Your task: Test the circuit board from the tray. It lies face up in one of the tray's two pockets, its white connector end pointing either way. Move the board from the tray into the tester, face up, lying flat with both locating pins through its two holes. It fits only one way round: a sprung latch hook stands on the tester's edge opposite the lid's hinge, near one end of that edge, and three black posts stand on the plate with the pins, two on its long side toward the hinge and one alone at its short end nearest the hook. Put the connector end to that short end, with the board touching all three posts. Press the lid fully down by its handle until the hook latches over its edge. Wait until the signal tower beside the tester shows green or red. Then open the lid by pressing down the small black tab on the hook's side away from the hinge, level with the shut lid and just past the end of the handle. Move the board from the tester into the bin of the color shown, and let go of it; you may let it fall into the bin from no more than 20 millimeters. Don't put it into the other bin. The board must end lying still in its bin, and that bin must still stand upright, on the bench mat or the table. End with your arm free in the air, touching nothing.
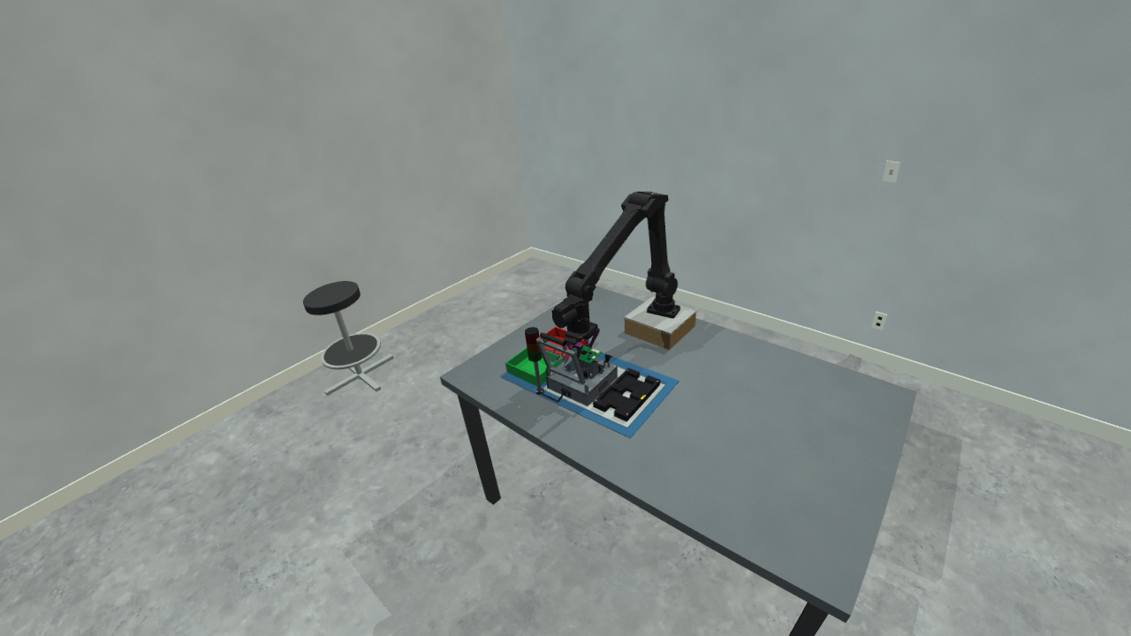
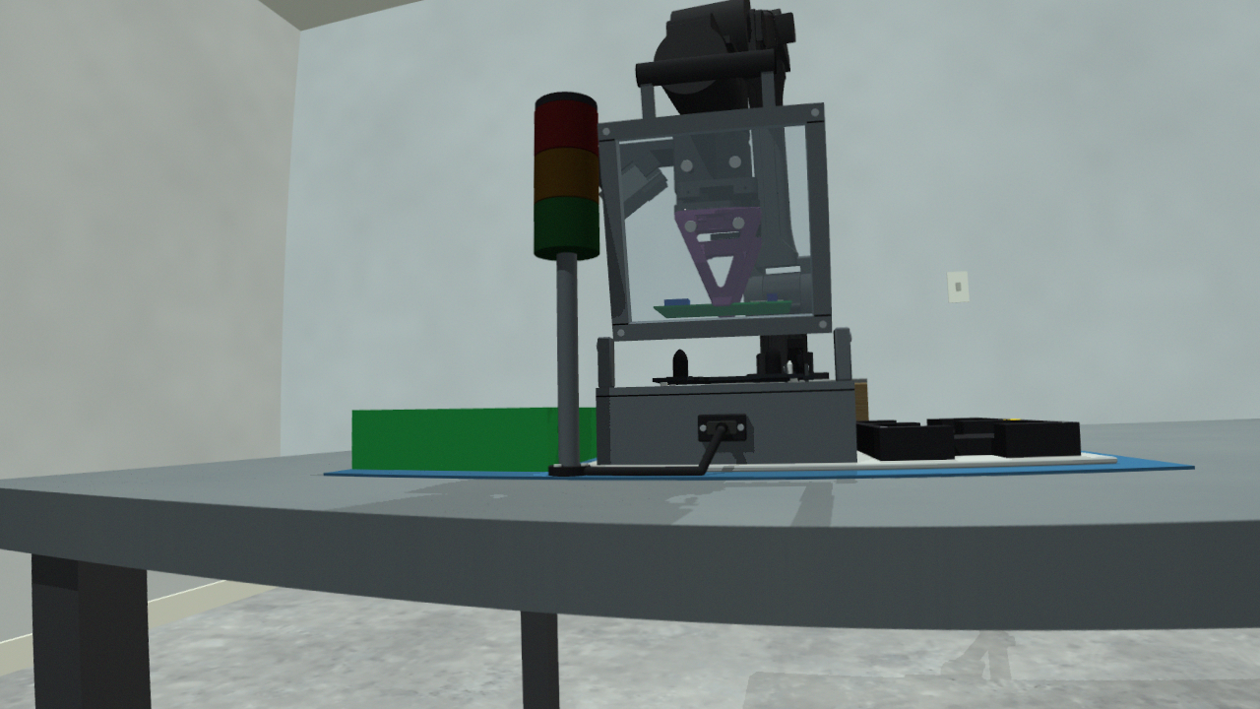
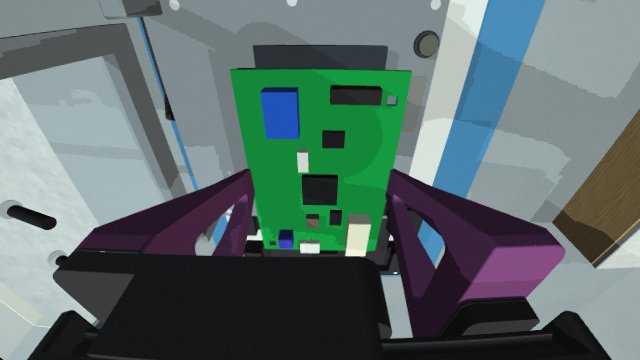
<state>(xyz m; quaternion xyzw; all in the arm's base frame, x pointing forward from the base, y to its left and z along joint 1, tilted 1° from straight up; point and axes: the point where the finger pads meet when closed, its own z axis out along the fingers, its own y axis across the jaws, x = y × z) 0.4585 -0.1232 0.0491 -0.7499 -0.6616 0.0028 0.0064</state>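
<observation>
My hand is right at the green circuit board. The rest, counted from my hand: black tester plate (60 mm below, 10 mm to the left, 10 mm ahead); black latch hook (70 mm to the left, 50 mm behind, 40 mm below); clear lid (120 mm ahead, 50 mm above, 10 mm to the right).
</observation>
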